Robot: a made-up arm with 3 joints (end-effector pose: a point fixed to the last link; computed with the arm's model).
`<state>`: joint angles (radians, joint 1 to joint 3).
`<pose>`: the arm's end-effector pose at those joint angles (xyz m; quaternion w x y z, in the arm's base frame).
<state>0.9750 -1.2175 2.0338</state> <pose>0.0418 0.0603 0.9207 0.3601 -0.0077 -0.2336 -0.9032</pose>
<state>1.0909 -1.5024 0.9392</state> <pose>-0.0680 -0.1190 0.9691 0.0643 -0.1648 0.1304 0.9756</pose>
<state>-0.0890 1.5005 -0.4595</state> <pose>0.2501 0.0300 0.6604 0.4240 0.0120 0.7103 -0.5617</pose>
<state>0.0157 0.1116 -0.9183</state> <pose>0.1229 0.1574 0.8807 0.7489 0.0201 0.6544 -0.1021</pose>
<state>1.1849 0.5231 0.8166</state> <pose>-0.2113 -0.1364 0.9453 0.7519 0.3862 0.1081 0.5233</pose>
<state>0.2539 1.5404 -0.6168</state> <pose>0.2369 0.0286 0.7492 0.4891 0.0435 0.6333 -0.5982</pose>
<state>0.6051 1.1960 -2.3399</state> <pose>0.1453 -0.0123 0.6145 0.1940 -0.4279 0.4470 -0.7612</pose>
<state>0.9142 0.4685 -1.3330</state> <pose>0.0058 0.1949 0.9376 0.8526 -0.0195 0.3283 -0.4061</pose>
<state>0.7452 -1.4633 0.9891</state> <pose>0.0378 -0.1133 0.9304 0.0313 0.0177 0.1473 0.9884</pose>
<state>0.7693 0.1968 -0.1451</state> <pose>-0.1204 0.0188 1.0256 0.8839 0.2480 0.3384 0.2067</pose>
